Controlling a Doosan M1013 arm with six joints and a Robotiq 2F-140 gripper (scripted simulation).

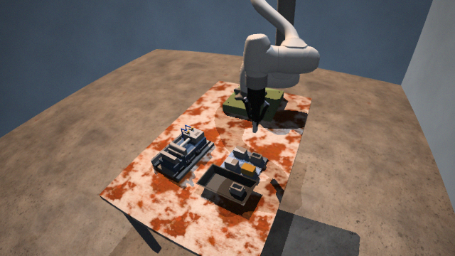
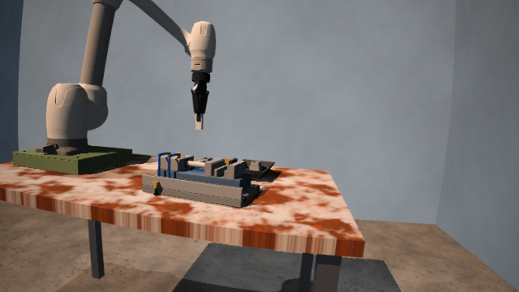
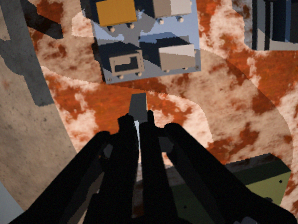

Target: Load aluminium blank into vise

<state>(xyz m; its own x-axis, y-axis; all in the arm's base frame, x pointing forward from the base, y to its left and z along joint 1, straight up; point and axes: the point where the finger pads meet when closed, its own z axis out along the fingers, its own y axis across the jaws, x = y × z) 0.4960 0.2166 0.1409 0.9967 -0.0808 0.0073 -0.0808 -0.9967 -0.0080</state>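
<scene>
Right now my hand is 120 mm short of the brass blank, 20 mm to the right of it and 170 mm above it. Also, from my hand: infeed plate (80 mm ahead, 20 mm to the right, 190 mm below); aluminium blank (120 mm ahead, 70 mm to the right, 170 mm below); piston rod (140 mm ahead, 330 mm to the right, 120 mm below).
</scene>
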